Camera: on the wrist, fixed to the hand. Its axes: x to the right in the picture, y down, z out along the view.
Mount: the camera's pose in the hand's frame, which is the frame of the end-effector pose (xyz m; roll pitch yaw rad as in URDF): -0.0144 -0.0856 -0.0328 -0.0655 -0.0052 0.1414
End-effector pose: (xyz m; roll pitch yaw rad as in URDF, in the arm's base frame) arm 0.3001 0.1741 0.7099 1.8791 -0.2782 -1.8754
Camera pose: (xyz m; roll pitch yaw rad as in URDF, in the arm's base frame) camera 0.3529 0.1514 0.6371 1.8316 -0.4110 -1.9275
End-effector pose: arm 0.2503 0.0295 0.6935 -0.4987 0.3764 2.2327
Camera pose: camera 0.3275 0.0783 0.7101 -0.5085 0.4360 2.3724
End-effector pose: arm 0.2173 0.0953 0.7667 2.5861 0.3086 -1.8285
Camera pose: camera 0.3092 0.0907 0.7546 2.4869 0.2363 -1.9548
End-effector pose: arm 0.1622 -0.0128 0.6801 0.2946 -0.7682 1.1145
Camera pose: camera 0.2398 -0.0189 0.6296 0.0922 -0.8051 1.3081
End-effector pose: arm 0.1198 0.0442 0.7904 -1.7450 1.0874 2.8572
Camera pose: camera 0.0546 0.0814 0.8450 -1.8627 1.2271 2.7999
